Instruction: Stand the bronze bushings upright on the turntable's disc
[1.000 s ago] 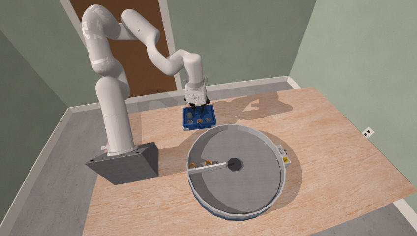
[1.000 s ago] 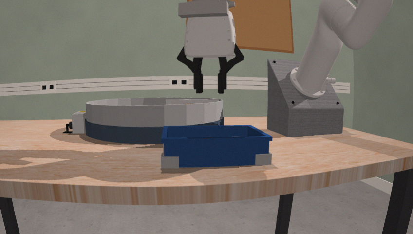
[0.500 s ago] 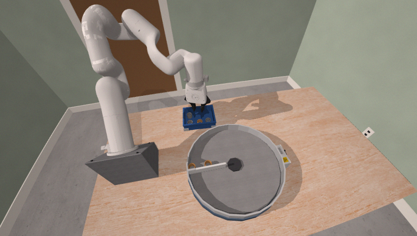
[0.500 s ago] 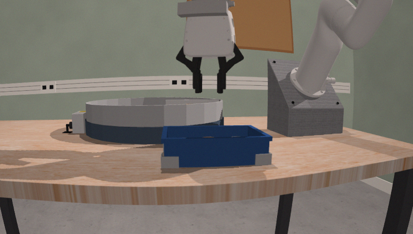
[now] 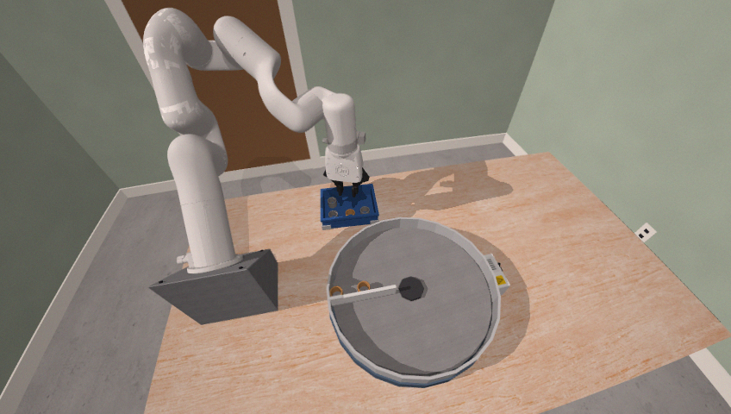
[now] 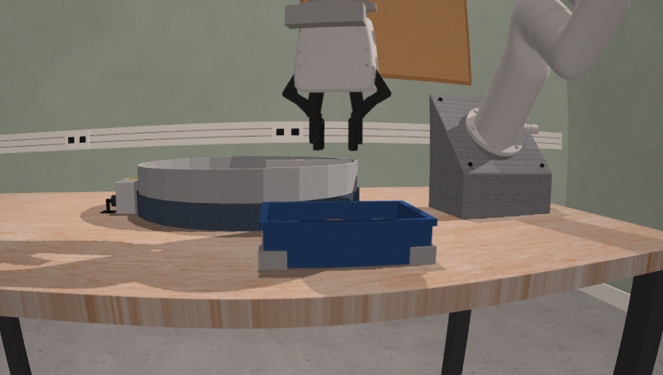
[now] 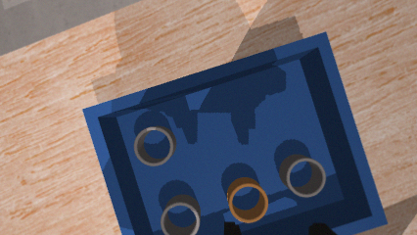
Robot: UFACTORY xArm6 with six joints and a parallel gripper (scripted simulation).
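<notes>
Right now my hand is 11 cm above the blue crate and 3 cm to the right of it. From my hand the other things lie so: turntable disc: 32 cm to the right, 10 cm ahead, 9 cm below.
</notes>
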